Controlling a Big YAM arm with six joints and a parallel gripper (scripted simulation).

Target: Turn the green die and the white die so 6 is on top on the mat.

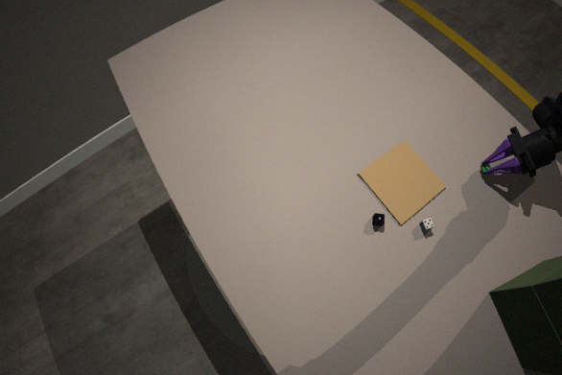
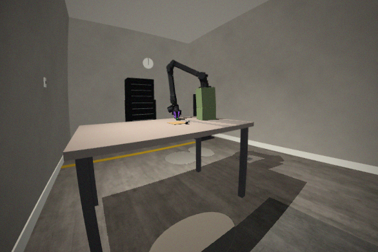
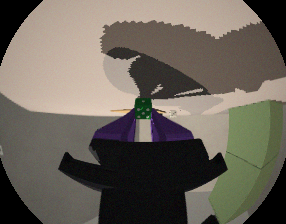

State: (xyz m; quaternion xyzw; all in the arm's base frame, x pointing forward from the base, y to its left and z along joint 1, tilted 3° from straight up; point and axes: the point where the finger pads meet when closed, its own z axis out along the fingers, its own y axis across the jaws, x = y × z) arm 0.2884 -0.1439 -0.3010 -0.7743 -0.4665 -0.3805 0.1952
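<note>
Right now my hand is 1 cm above the green die. The rest, counted from my hand: black die (8 cm ahead, 27 cm to the left, 1 cm below); then tan mat (11 cm ahead, 17 cm to the left, 2 cm below); then white die (20 cm to the left, 1 cm below).
</note>
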